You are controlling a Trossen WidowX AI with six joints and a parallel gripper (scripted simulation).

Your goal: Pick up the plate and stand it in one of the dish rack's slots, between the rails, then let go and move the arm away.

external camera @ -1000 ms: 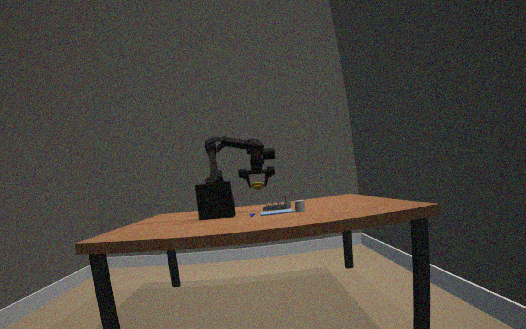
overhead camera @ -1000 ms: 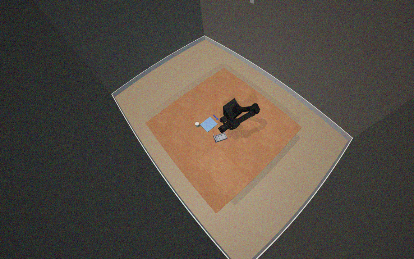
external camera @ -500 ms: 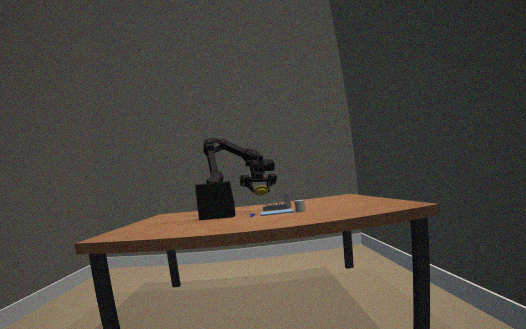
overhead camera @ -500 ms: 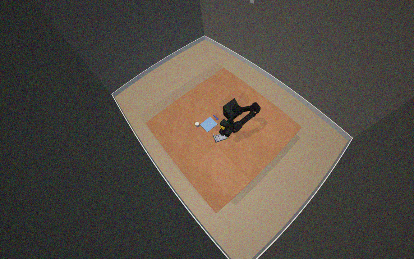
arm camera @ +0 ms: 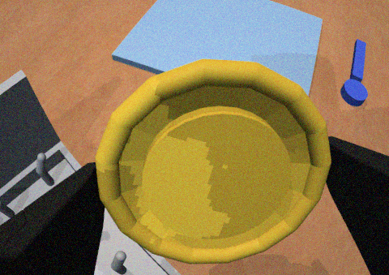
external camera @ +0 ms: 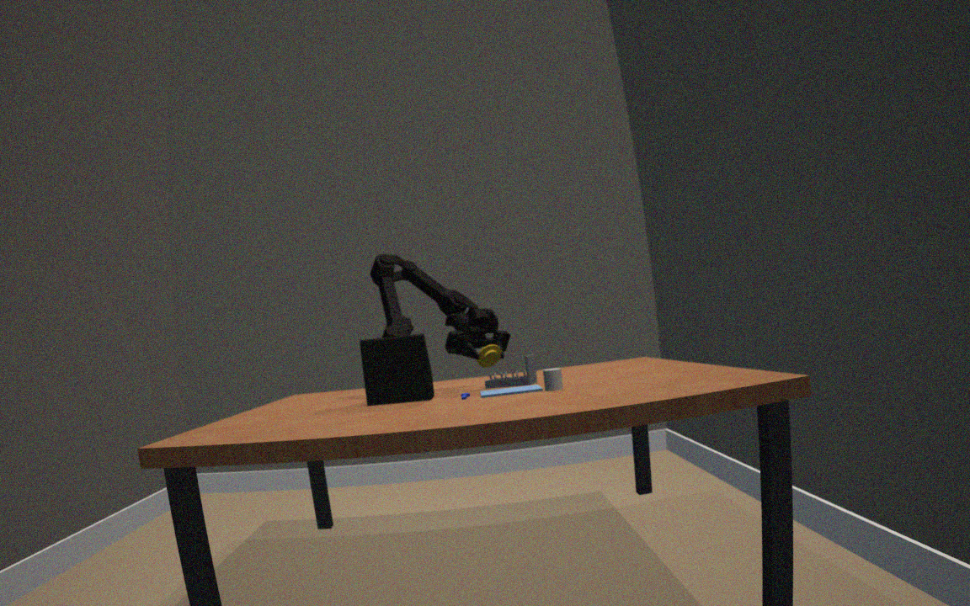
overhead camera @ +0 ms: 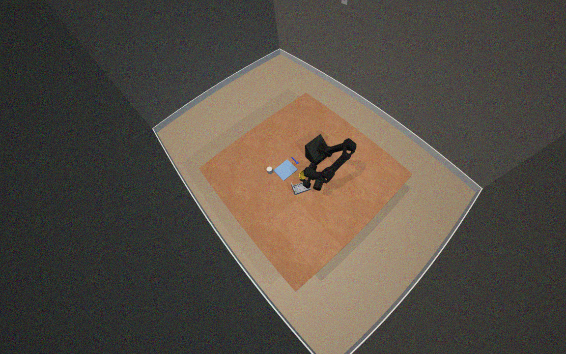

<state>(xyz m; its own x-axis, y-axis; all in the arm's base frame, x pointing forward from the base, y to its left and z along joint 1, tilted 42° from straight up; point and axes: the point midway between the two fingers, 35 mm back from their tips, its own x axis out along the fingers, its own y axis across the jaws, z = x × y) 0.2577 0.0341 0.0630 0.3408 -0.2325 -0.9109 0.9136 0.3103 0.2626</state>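
Now: the grey dish rack 60 mm below my gripper tip, 50 mm ahead of it and 40 mm to the left of it. From my gripper tip the other things lie so: white cup 240 mm to the right, 120 mm ahead, 60 mm below; blue object 160 mm to the right, 90 mm behind, 80 mm below; yellow plate 10 mm to the left.
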